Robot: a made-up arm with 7 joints. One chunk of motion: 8 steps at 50 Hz.
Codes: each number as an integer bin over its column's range. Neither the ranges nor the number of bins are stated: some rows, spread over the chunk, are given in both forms.
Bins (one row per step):
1: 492 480 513 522 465 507
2: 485 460 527 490 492 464
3: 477 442 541 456 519 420
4: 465 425 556 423 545 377
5: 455 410 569 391 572 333
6: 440 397 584 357 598 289
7: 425 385 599 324 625 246
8: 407 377 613 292 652 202
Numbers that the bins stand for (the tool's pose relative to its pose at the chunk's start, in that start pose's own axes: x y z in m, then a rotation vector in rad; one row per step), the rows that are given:
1: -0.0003 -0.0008 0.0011 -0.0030 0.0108 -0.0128
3: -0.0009 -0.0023 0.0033 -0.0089 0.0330 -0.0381
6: -0.0024 -0.0041 0.0068 -0.0178 0.0654 -0.0761
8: -0.0037 -0.0049 0.0091 -0.0237 0.0876 -0.1014
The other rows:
2: -0.0006 -0.0016 0.0022 -0.0059 0.0219 -0.0253
4: -0.0014 -0.0030 0.0045 -0.0119 0.0437 -0.0506
5: -0.0018 -0.0036 0.0056 -0.0148 0.0548 -0.0633
7: -0.0030 -0.0046 0.0080 -0.0208 0.0765 -0.0886

